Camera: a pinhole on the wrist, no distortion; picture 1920 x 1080 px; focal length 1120.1 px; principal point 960.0 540.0 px. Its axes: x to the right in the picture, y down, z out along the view. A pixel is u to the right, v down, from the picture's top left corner.
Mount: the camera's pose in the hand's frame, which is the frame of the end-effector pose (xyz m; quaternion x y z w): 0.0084 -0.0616 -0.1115 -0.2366 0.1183 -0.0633 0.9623
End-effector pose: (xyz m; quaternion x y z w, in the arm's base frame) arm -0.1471 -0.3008 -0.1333 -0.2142 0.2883 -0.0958 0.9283
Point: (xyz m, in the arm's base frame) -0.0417 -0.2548 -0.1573
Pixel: 1052.3 692.7
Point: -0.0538 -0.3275 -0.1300
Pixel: 1170.9 325.6
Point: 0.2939 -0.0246 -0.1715
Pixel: 1201.5 769.2
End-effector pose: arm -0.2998 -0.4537 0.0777 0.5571 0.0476 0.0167 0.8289
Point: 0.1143 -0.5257 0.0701
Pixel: outside the picture
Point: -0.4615 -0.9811 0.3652
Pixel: 238.2 101.2
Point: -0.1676 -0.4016 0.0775
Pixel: 1725.2 927.1
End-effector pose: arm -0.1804 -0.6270 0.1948 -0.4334 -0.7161 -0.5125 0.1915
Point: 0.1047 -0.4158 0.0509
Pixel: 149.2 545.7
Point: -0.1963 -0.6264 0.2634
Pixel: 1110.4 925.6
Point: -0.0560 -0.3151 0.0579
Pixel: 568.9 234.8
